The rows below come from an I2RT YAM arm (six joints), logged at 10 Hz.
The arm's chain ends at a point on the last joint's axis. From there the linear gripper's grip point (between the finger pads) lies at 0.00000 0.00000 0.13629 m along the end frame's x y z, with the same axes.
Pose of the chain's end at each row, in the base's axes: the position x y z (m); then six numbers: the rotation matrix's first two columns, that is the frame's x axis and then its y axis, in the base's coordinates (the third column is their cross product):
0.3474, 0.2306, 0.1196, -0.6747, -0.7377, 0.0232, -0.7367, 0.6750, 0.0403
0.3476, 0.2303, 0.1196, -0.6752, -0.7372, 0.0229, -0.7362, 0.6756, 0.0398
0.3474, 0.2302, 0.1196, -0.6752, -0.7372, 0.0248, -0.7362, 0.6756, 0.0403
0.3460, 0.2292, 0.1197, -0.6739, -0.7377, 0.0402, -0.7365, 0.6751, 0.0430
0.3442, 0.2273, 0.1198, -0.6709, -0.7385, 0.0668, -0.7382, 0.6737, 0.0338
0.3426, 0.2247, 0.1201, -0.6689, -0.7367, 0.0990, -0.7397, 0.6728, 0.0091
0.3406, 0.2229, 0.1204, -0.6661, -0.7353, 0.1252, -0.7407, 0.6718, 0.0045
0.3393, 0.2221, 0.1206, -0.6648, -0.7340, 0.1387, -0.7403, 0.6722, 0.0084
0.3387, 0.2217, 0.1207, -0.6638, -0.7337, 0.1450, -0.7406, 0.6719, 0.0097
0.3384, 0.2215, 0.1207, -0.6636, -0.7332, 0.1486, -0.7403, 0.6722, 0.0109
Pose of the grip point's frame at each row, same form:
0.3412, 0.2320, -0.0165, -0.6747, -0.7377, 0.0232, -0.7367, 0.6750, 0.0403
0.3415, 0.2317, -0.0165, -0.6752, -0.7372, 0.0229, -0.7362, 0.6756, 0.0398
0.3411, 0.2314, -0.0165, -0.6752, -0.7372, 0.0248, -0.7362, 0.6756, 0.0403
0.3380, 0.2291, -0.0164, -0.6739, -0.7377, 0.0402, -0.7365, 0.6751, 0.0430
0.3347, 0.2237, -0.0161, -0.6709, -0.7385, 0.0668, -0.7382, 0.6737, 0.0338
0.3326, 0.2155, -0.0155, -0.6689, -0.7367, 0.0990, -0.7397, 0.6728, 0.0091
0.3287, 0.2107, -0.0148, -0.6661, -0.7353, 0.1252, -0.7407, 0.6718, 0.0045
0.3258, 0.2089, -0.0144, -0.6648, -0.7340, 0.1387, -0.7403, 0.6722, 0.0084
0.3245, 0.2079, -0.0141, -0.6638, -0.7337, 0.1450, -0.7406, 0.6719, 0.0097
0.3237, 0.2075, -0.0141, -0.6636, -0.7332, 0.1486, -0.7403, 0.6722, 0.0109

